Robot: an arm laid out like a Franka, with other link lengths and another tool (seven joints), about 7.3 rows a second.
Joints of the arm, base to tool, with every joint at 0 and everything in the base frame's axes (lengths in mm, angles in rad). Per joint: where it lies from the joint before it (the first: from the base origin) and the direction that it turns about. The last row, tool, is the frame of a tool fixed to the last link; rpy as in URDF.
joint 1: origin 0 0 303 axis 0 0 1
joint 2: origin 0 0 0 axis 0 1 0
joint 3: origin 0 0 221.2 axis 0 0 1
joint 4: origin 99.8 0 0 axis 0 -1 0
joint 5: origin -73.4 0 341.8 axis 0 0 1
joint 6: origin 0 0 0 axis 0 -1 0
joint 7: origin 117 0 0 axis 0 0 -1
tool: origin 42 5 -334.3 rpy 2.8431 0 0.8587
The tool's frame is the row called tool.
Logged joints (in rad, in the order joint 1, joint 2, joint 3, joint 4, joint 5, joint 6, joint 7), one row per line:
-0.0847 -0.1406 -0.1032 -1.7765 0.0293 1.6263 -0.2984
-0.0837 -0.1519 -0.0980 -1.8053 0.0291 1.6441 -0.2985
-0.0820 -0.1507 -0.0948 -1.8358 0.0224 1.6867 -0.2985
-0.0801 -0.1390 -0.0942 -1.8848 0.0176 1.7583 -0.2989
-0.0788 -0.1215 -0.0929 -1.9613 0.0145 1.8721 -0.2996
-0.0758 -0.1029 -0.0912 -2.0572 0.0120 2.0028 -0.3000
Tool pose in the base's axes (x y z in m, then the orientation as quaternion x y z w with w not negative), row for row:
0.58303 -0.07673 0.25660 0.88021 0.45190 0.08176 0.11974
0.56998 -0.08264 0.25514 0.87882 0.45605 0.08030 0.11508
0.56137 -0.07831 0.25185 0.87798 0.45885 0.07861 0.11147
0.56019 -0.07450 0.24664 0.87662 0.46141 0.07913 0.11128
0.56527 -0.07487 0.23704 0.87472 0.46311 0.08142 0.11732
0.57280 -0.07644 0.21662 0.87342 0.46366 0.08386 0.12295
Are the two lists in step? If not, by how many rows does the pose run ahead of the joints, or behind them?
The pose runs 2 rows behind the joints: the pose in row i belongs to the joints in row i - 2.
